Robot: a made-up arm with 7 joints.
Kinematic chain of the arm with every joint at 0, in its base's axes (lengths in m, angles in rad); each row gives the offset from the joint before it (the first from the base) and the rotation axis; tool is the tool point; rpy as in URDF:
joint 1: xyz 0 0 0 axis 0.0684 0.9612 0.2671
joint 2: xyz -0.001 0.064 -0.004 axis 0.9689 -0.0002 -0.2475
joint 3: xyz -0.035 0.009 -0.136 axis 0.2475 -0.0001 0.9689
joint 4: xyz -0.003 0 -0.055 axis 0.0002 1 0
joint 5: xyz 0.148 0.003 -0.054 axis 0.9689 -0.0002 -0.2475
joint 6: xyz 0.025 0 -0.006 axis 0.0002 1 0
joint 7: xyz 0.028 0 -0.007 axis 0.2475 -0.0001 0.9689
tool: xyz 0 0 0 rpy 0 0.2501 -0.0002
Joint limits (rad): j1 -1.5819..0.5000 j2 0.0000..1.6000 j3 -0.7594..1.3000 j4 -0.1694..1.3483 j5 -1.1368..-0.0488 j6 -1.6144..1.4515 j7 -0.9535..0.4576
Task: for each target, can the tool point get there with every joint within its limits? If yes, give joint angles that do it. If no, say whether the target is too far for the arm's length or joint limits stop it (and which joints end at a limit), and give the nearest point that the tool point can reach.
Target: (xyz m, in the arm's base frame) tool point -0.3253 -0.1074 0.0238
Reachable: no: joint limits stop it (at a limit: joint 1, joint 2, joint 3, joint 4, joint 5, joint 6) | nearest point -0.2603 0.0269 -0.2867 | short by 0.344 m
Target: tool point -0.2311 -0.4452 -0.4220
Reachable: no: too far | nearest point -0.1222 -0.0529 -0.3182 | short by 0.420 m
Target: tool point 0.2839 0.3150 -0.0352
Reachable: yes | joints -0.8604 1.1669 -0.0530 0.6755 -1.0505 1.0507 -0.0543
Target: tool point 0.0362 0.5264 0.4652
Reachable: no: too far | nearest point 0.0569 0.3628 0.2346 | short by 0.283 m
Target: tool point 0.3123 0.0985 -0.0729
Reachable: yes | joints -0.8658 0.8027 -0.5108 0.1382 -0.4367 -0.6351 -0.1722
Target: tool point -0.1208 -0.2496 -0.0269
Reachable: no: joint limits stop it (at a limit: joint 1, joint 2, joint 3, joint 4, joint 5, joint 6) | nearest point -0.0254 -0.0688 -0.2352 | short by 0.292 m
